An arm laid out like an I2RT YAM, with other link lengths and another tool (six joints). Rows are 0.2 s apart.
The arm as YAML. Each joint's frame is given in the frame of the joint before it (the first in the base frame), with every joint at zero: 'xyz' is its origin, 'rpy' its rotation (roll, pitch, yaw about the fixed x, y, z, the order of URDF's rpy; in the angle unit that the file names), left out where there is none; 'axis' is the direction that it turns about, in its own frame. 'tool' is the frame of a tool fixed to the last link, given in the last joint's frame.
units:
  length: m
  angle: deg
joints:
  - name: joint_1
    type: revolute
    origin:
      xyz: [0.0, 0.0, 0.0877]
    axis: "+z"
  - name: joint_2
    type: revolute
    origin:
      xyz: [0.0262, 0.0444, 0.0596]
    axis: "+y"
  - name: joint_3
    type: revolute
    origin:
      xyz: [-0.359, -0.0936, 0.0]
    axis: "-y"
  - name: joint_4
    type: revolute
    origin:
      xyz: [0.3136, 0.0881, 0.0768]
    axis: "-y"
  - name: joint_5
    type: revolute
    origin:
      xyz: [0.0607, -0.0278, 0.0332]
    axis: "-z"
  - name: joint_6
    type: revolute
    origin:
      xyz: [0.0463, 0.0, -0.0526]
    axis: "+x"
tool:
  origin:
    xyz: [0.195, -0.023, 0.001]
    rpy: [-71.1, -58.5, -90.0]
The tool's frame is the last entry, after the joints.
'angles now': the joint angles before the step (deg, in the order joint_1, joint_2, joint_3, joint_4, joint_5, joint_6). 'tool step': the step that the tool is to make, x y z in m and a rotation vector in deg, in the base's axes. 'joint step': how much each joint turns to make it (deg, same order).
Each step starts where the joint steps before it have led.
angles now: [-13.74 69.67 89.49 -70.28 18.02 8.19]
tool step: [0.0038 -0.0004 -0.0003 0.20 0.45 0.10]
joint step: [0.00 0.87 0.74 -0.34 -0.13 -0.02]
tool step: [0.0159 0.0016 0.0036 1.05 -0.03 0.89]
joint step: [0.01 2.54 2.74 -0.40 -1.35 -0.04]
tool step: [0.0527 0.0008 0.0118 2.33 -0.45 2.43]
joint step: [-0.02 8.28 9.16 -0.88 -3.38 -0.43]
